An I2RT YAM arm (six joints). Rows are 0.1 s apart.
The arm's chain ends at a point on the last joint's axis. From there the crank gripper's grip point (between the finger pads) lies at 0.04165 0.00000 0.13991 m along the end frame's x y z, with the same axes.
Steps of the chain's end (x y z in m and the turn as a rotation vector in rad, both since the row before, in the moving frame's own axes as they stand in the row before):
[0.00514 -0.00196 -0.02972 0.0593 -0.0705 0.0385]
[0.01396 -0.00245 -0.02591 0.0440 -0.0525 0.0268]
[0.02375 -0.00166 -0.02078 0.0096 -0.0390 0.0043]
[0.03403 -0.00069 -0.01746 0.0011 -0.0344 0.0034]
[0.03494 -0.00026 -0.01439 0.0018 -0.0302 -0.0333]
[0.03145 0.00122 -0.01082 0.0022 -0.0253 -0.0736]
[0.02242 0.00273 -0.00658 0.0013 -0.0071 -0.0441]
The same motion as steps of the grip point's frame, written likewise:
[-0.00468 -0.00892 -0.02733 0.0593 -0.0705 0.0385]
[0.00663 -0.00763 -0.02403 0.0440 -0.0525 0.0268]
[0.01827 -0.00284 -0.01927 0.0096 -0.0390 0.0043]
[0.02919 -0.00071 -0.01611 0.0011 -0.0344 0.0034]
[0.03067 -0.00183 -0.01320 0.0018 -0.0302 -0.0333]
[0.02778 -0.00202 -0.00982 0.0022 -0.0253 -0.0736]
[0.02138 0.00073 -0.00629 0.0013 -0.0071 -0.0441]

